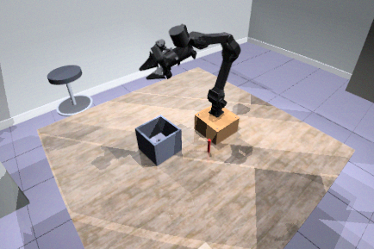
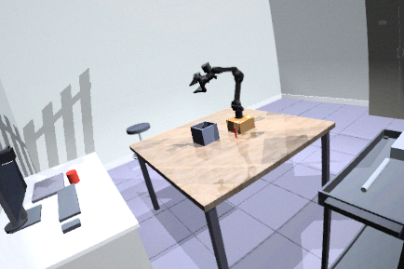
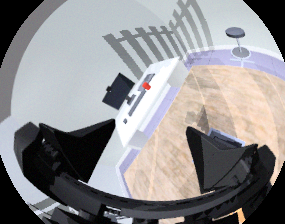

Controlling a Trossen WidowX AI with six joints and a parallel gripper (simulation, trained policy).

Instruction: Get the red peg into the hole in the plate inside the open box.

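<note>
The red peg lies 410 mm below my gripper tip, 200 mm behind it and 190 mm to the left of it.
</note>
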